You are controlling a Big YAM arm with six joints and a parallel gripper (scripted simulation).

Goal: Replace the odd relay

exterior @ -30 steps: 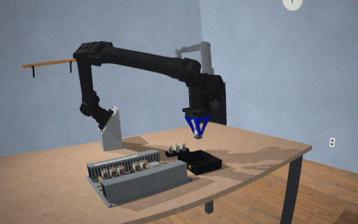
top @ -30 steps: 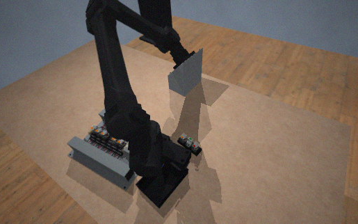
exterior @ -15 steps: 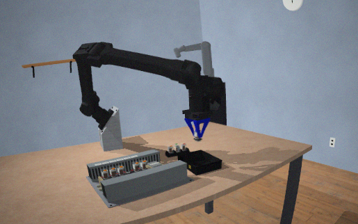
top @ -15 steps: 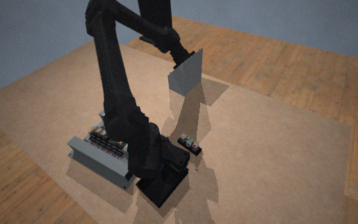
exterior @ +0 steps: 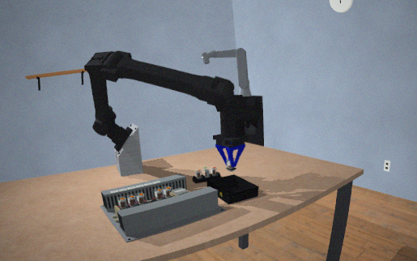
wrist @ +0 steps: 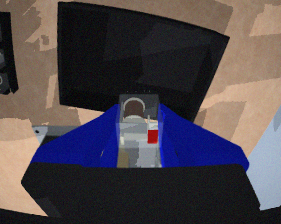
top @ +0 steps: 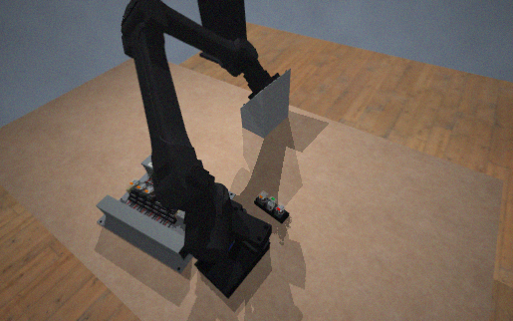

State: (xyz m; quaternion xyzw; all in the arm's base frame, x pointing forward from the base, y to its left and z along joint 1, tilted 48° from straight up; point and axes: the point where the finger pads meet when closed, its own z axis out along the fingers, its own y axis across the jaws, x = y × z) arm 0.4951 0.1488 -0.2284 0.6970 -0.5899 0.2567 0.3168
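Right now the black tray is 90 mm below my hand.
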